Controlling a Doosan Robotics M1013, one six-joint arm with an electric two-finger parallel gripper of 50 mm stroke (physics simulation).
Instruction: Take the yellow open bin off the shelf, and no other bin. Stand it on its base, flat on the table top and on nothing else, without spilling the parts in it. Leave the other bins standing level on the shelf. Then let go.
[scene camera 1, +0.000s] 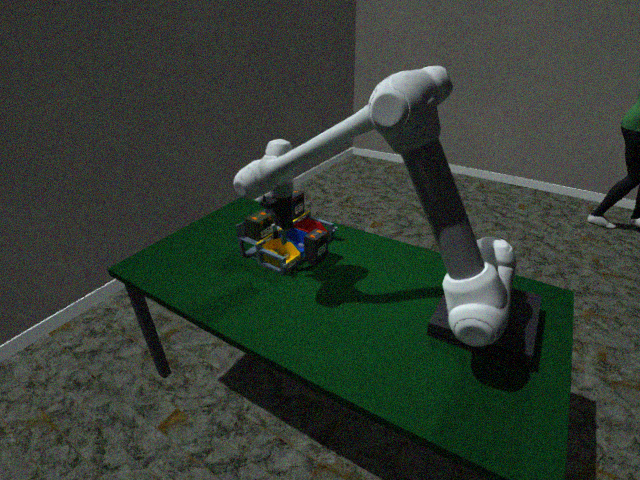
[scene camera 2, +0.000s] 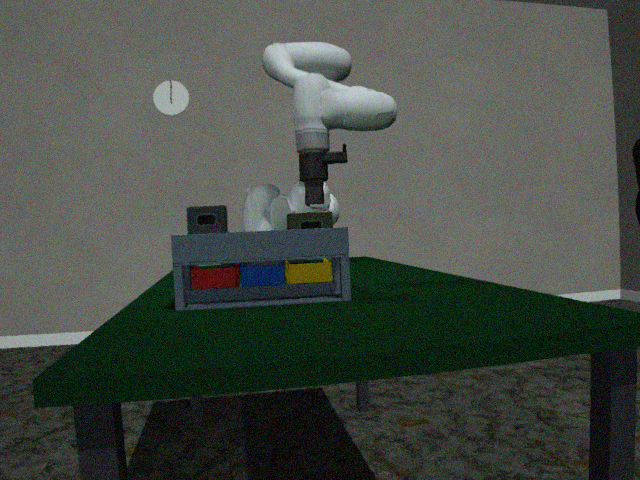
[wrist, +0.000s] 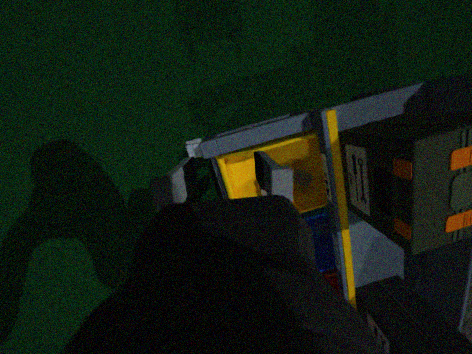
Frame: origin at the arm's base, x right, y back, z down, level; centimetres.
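Where they show: gripper, fingertip midpoint: (scene camera 1: 279, 241) (wrist: 225, 166).
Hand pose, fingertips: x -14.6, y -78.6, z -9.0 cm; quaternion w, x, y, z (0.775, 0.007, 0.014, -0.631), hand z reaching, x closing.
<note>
Each offset is from my fingertips to the top centre of the thing. Level surfaces: height alone.
The yellow open bin @[dy -6.8, dx +6.0, dz +7.5 cm] (scene camera 1: 290, 251) (scene camera 2: 309, 272) (wrist: 238, 175) stands level at one end of the shelf (scene camera 2: 258, 245) (wrist: 270, 129), beside the blue bin @[dy -6.9, dx +17.2, dz +7.5 cm] (scene camera 1: 298, 237) (scene camera 2: 262, 274) (wrist: 323, 244). A dark part shows faintly inside it in the wrist view; other contents are hard to make out. My gripper (scene camera 1: 282, 235) (wrist: 225, 166) is open and empty, pointing down, low over the yellow bin. In the wrist view one finger appears over the bin's inside and the other outside its front wall. In scene camera 2 the fingertips are hidden behind a case.
The red bin @[dy -6.5, dx +28.4, dz +7.5 cm] (scene camera 1: 309, 224) (scene camera 2: 214, 277) is beyond the blue one. Dark cases with orange latches @[dy -16.7, dx +6.1, dz -4.1 cm] (scene camera 1: 258, 224) (scene camera 2: 206, 219) (wrist: 442, 190) stand on the upper level; another case @[dy +6.5, dx +16.3, dz +2.4 cm] (scene camera 1: 316, 245) stands in front of the shelf. A yellow strip @[dy -11.7, dx +17.3, dz +4.4 cm] (wrist: 341, 220) edges the upper level. The green table @[dz +15.6 cm] (scene camera 1: 289, 320) surrounds the shelf.
</note>
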